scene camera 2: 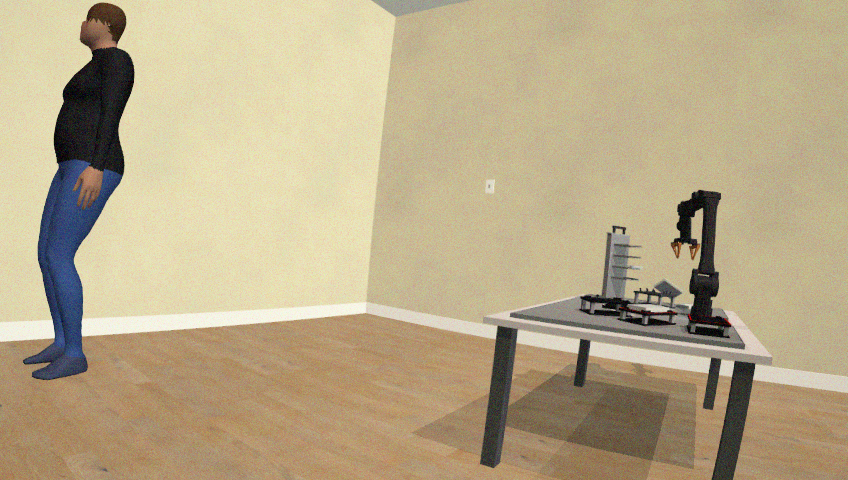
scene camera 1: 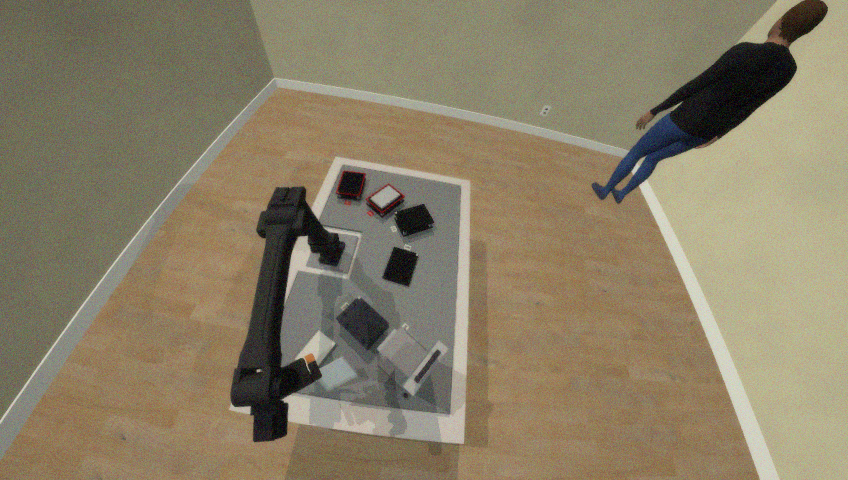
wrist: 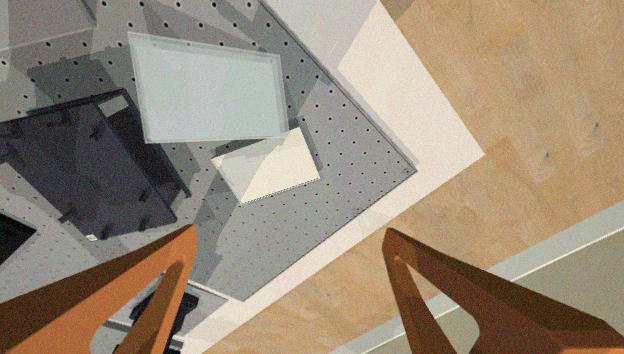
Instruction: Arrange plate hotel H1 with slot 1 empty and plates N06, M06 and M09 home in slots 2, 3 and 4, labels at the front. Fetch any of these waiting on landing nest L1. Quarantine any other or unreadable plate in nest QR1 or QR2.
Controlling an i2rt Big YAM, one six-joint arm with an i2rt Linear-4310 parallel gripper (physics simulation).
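Frame: origin at the arm's base, x ahead, y left, z up, level; millimetres.
Seen in the pictures: gripper, fingertip midpoint: (scene camera 2: pixel 685 259) (scene camera 1: pixel 298 377) (wrist: pixel 294 236); arm's base, origin of the base link: (scene camera 1: pixel 332 253).
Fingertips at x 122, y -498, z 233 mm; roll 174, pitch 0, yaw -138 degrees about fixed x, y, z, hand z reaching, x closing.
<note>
Pixels of each thing's top centre, then the offset from my fingertips to it. "spot": a spot on its surface instead.
- dark raised nest, middle of its top: (wrist: pixel 80 191) (scene camera 1: pixel 362 320) (scene camera 2: pixel 655 289) 107 mm ahead, 221 mm left, 151 mm down
- cream block, middle of its top: (wrist: pixel 267 169) (scene camera 1: pixel 315 351) 38 mm back, 86 mm left, 212 mm down
- white plate, middle of its top: (scene camera 2: pixel 648 305) (scene camera 1: pixel 385 195) 38 mm ahead, 845 mm left, 172 mm down
- pale frame, surface spot: (scene camera 1: pixel 355 256) spot: 15 mm back, 504 mm left, 226 mm down
My gripper (scene camera 2: pixel 685 257) (wrist: pixel 294 236) is open and empty, high above the table's corner. A pale, bluish, see-through plate (scene camera 1: pixel 339 373) (scene camera 2: pixel 667 288) (wrist: pixel 210 90) is tilted, beside the dark raised nest (scene camera 1: pixel 363 321) (wrist: pixel 90 170). In the wrist view it overlaps the edge of a cream block (scene camera 1: pixel 318 347) (wrist: pixel 272 167); contact cannot be told. Plate hotel H1 (scene camera 1: pixel 410 385) (scene camera 2: pixel 609 261) stands upright; a pale strip shows at a lower shelf, its label unreadable. One red-edged nest (scene camera 1: pixel 372 206) holds a white plate (scene camera 1: pixel 386 196) (scene camera 2: pixel 648 308); the other red-edged nest (scene camera 1: pixel 351 184) (scene camera 2: pixel 708 324) shows a black top.
Two black nests (scene camera 1: pixel 414 220) (scene camera 1: pixel 400 265) stand along the middle of the table. The arm's base (scene camera 1: pixel 330 252) is at the table's long edge, in a pale frame (scene camera 1: pixel 355 255). A person (scene camera 1: pixel 737 83) (scene camera 2: pixel 95 113) stands away from the table.
</note>
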